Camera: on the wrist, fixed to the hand. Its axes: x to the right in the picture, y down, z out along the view.
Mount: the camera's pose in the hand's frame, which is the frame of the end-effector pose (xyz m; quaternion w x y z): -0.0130 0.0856 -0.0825 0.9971 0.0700 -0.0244 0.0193
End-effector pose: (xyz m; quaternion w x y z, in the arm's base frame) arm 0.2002 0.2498 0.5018 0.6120 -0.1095 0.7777 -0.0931
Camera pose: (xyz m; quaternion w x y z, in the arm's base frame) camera 0.1181 0.3364 0.5093 0.6386 -0.0536 0.7561 -0.1328
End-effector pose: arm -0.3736 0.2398 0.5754 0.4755 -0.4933 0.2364 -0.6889
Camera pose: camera -0.4113 0.2022 0.4683 0.5277 -0.4708 0.1854 -0.6822
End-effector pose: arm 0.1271 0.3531 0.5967 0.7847 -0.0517 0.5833 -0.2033
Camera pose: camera 0.0689 0.4490 0.5552 0.8042 0.0097 0.5492 -0.2271
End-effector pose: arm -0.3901 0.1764 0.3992 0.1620 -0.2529 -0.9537 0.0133
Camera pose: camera -0.3125 0.2400 0.4642 0.1557 -0.2589 -0.9491 0.0893
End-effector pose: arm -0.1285 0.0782 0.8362 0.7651 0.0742 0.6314 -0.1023
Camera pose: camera -0.1879 0.1819 0.8318 0.7750 0.1372 0.6023 -0.1332
